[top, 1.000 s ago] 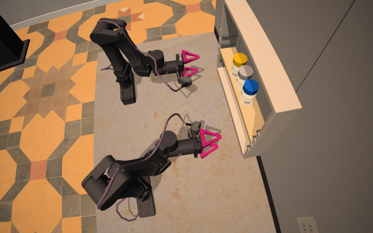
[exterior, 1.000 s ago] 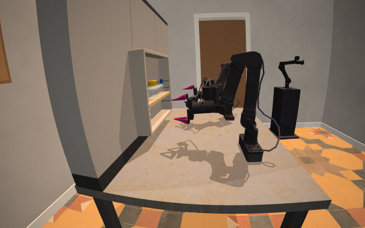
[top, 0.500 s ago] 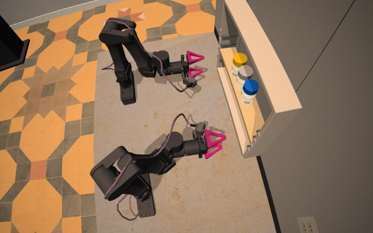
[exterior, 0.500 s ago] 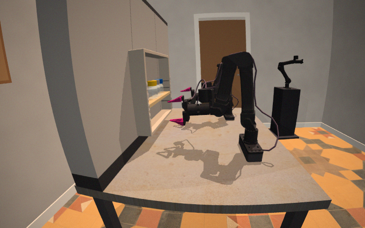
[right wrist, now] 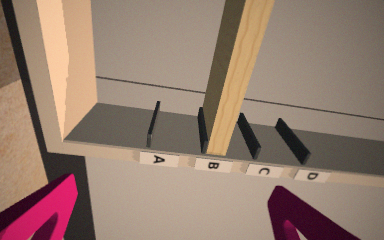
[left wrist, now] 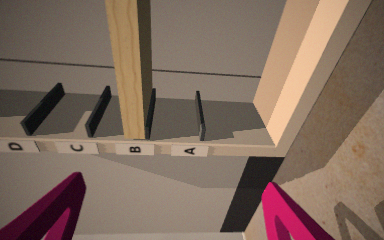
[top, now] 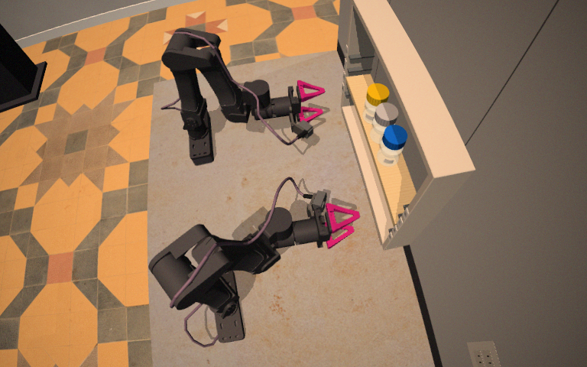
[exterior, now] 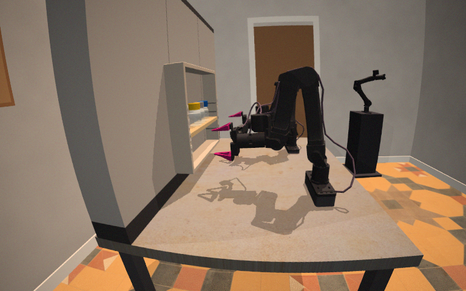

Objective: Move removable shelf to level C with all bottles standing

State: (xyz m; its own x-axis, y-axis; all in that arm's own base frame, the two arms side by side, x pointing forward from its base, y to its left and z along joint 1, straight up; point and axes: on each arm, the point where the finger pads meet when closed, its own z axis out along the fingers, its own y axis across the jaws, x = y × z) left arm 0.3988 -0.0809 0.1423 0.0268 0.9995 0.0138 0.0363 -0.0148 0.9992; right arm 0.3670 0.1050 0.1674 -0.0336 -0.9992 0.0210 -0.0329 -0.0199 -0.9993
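Now: right hand 13 cm to the right of the blue-capped bottle, 13 cm short of it and 9 cm below it. The rest, counted from my right hand: grey-capped bottle 19 cm to the left, 13 cm ahead, 9 cm above; wooden shelf 18 cm to the left, 14 cm ahead, 4 cm above; wall rack 18 cm to the left, 14 cm ahead, 10 cm above.
The yellow-capped bottle is 110 mm ahead of my left hand, 120 mm to the right of it and 90 mm above it. Round my left hand: grey-capped bottle: 110 mm ahead, 190 mm to the right, 90 mm above; wooden shelf: 110 mm ahead, 200 mm to the right, 40 mm above; wall rack: 110 mm ahead, 200 mm to the right, 100 mm above.
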